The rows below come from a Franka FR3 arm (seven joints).
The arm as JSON. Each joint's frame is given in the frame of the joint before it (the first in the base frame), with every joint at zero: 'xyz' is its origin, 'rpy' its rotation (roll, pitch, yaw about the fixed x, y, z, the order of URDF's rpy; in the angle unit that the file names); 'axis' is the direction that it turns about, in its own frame. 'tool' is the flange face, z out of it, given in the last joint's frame.
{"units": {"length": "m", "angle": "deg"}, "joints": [
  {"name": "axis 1", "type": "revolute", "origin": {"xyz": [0.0, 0.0, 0.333], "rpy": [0.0, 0.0, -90.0]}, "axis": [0.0, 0.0, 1.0]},
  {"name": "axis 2", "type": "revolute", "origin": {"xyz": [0.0, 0.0, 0.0], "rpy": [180.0, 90.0, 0.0]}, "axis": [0.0, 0.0, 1.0]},
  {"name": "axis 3", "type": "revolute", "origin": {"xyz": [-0.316, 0.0, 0.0], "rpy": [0.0, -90.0, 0.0]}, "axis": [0.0, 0.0, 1.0]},
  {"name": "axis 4", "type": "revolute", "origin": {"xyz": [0.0, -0.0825, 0.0], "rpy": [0.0, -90.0, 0.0]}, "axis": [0.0, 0.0, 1.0]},
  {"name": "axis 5", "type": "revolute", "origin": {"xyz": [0.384, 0.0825, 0.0], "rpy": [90.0, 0.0, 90.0]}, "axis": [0.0, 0.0, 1.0]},
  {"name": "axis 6", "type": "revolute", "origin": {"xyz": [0.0, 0.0, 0.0], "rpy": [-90.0, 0.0, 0.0]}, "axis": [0.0, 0.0, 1.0]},
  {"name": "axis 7", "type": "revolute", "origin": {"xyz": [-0.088, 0.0, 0.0], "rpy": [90.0, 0.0, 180.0]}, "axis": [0.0, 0.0, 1.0]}
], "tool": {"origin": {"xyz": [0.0, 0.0, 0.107], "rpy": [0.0, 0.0, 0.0]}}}
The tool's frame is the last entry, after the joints.
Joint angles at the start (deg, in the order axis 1, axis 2, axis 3, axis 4, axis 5, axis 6, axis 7):
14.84, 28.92, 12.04, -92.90, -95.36, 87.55, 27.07
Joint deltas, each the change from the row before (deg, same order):
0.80, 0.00, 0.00, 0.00, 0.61, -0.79, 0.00
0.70, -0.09, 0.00, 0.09, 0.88, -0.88, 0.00
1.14, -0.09, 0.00, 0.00, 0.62, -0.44, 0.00
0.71, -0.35, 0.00, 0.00, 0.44, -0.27, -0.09
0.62, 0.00, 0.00, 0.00, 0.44, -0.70, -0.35
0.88, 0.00, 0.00, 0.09, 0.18, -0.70, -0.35
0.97, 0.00, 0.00, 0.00, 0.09, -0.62, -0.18
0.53, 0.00, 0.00, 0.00, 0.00, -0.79, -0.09
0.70, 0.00, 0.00, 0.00, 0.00, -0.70, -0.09
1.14, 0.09, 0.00, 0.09, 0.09, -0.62, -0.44
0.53, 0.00, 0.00, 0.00, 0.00, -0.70, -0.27
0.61, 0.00, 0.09, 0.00, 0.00, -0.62, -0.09
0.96, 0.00, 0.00, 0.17, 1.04, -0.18, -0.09
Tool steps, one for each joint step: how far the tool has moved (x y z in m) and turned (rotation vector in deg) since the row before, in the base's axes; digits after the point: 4 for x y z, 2 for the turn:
-0.0037, 0.0072, -0.0003, 0.09, 0.08, -0.19
-0.0037, 0.0058, 0.0011, 0.31, 0.02, -0.52
-0.0050, 0.0116, 0.0004, 0.28, 0.09, 0.44
-0.0036, 0.0071, 0.0036, 0.26, -0.11, 0.25
-0.0033, 0.0053, -0.0001, -0.16, 0.37, -0.20
-0.0039, 0.0083, 0.0010, -0.30, 0.17, 0.18
-0.0045, 0.0093, 0.0004, -0.30, 0.07, 0.39
-0.0028, 0.0041, 0.0007, -0.40, -0.10, -0.15
-0.0035, 0.0062, 0.0007, -0.36, -0.08, 0.10
-0.0052, 0.0111, 0.0001, -0.40, 0.30, 0.55
-0.0029, 0.0042, 0.0007, -0.44, 0.07, -0.08
-0.0036, 0.0060, 0.0006, -0.28, -0.06, 0.15
-0.0052, 0.0094, -0.0004, 0.68, 0.46, 0.26

